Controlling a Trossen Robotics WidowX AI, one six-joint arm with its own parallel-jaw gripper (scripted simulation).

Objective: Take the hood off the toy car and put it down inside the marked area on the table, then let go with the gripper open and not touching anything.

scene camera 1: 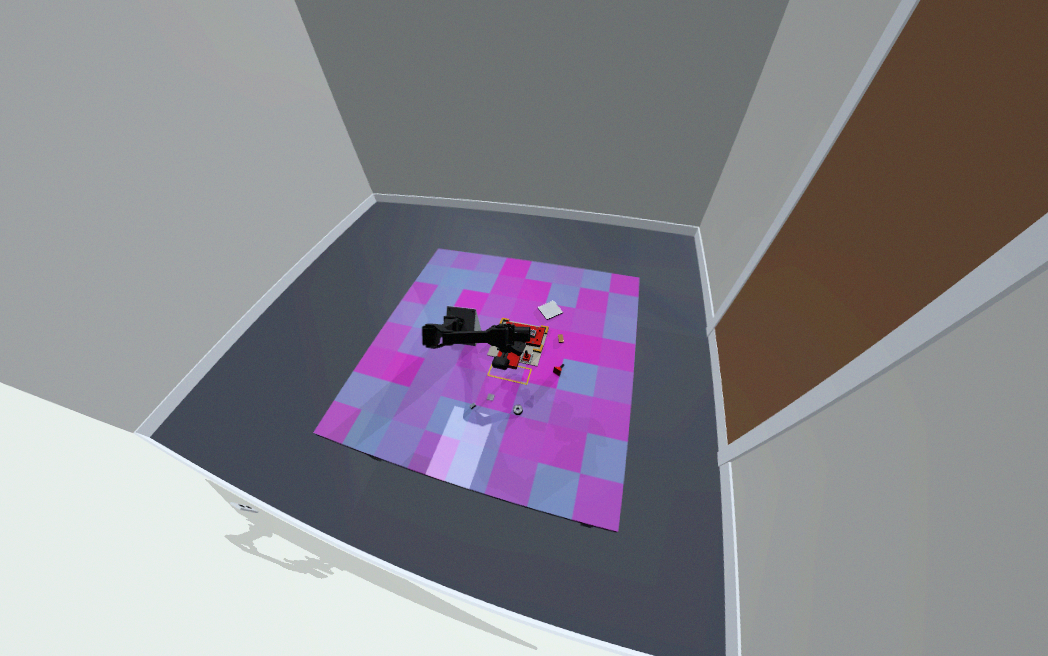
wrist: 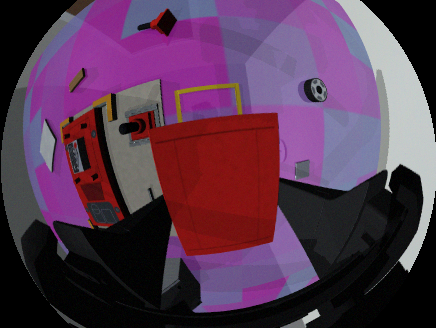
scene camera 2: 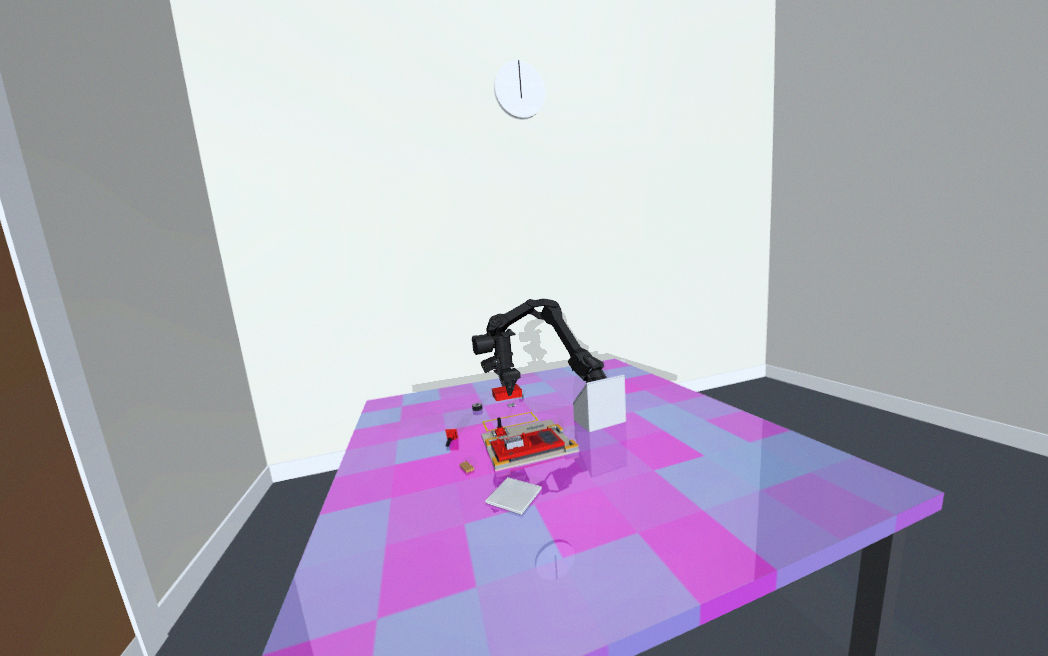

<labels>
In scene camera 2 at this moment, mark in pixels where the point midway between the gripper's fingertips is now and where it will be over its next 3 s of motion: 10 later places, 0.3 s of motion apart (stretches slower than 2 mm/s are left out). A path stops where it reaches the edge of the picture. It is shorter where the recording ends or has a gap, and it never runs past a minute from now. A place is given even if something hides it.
My gripper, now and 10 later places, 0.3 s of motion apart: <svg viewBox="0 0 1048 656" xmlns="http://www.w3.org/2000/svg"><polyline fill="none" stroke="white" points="507,392 507,394 507,396 507,398 507,400 507,402 508,404 508,406 508,409 508,410 509,412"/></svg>
</labels>
